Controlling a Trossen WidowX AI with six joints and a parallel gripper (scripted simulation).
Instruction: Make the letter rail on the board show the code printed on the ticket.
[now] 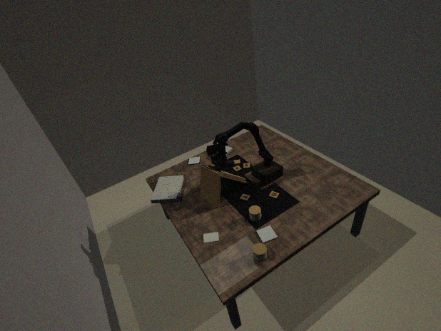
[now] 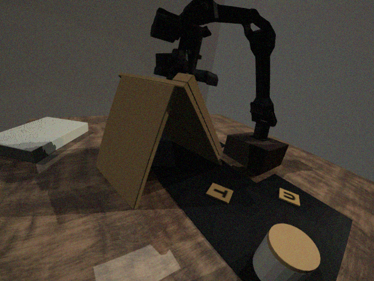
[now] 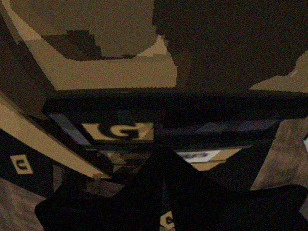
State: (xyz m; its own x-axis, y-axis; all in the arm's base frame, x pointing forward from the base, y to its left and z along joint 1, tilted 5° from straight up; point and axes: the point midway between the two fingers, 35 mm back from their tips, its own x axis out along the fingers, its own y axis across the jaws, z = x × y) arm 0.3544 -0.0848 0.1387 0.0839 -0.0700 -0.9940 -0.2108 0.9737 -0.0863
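Right now my gripper tip is 10 mm short of the tan tile marked g, 40 mm to the right of it and 20 mm above it. The rest, counted from my gripper tip: white ticket: 40 mm behind, 60 mm to the right, 90 mm below; then tile marked t: 40 mm behind, 180 mm to the left, 180 mm below; then black mat: 150 mm behind, 90 mm to the left, 180 mm below.
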